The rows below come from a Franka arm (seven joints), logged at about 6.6 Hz.
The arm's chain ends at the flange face. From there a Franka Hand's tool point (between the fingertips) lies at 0.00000 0.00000 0.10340 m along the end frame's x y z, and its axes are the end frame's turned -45 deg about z.
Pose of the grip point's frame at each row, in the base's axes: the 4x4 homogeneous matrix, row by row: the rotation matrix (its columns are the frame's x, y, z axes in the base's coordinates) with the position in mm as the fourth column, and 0 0 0 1 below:
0.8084 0.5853 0.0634 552.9; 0.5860 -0.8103 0.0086 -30.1; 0.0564 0.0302 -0.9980 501.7; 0 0 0 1
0.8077 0.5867 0.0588 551.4; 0.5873 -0.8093 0.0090 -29.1; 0.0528 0.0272 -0.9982 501.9; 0 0 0 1
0.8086 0.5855 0.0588 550.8; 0.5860 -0.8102 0.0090 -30.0; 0.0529 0.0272 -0.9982 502.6; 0 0 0 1
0.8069 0.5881 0.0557 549.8; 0.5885 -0.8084 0.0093 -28.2; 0.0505 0.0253 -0.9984 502.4; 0 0 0 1
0.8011 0.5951 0.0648 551.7; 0.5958 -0.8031 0.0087 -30.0; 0.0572 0.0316 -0.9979 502.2; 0 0 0 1
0.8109 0.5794 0.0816 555.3; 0.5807 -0.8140 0.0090 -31.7; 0.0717 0.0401 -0.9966 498.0; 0 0 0 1
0.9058 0.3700 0.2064 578.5; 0.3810 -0.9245 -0.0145 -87.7; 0.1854 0.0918 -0.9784 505.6; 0 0 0 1
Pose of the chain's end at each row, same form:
0.9855 -0.1578 0.0634 546.3; -0.1586 -0.9873 0.0086 -31.0; 0.0612 -0.0185 -0.9980 604.9; 0 0 0 1
0.9860 -0.1563 0.0588 545.3; -0.1570 -0.9875 0.0090 -30.0; 0.0566 -0.0181 -0.9982 605.1; 0 0 0 1
0.9858 -0.1578 0.0588 544.7; -0.1585 -0.9873 0.0090 -30.9; 0.0566 -0.0182 -0.9982 605.8; 0 0 0 1
0.9864 -0.1547 0.0557 544.0; -0.1555 -0.9878 0.0093 -29.2; 0.0536 -0.0178 -0.9984 605.6; 0 0 0 1
0.9873 -0.1457 0.0648 545.0; -0.1466 -0.9892 0.0087 -30.9; 0.0628 -0.0181 -0.9979 605.4; 0 0 0 1
0.9831 -0.1637 0.0816 546.9; -0.1650 -0.9862 0.0090 -32.6; 0.0791 -0.0223 -0.9966 601.0; 0 0 0 1
0.9021 -0.3789 0.2064 557.2; -0.3843 -0.9231 -0.0145 -86.2; 0.1960 -0.0662 -0.9784 606.8; 0 0 0 1

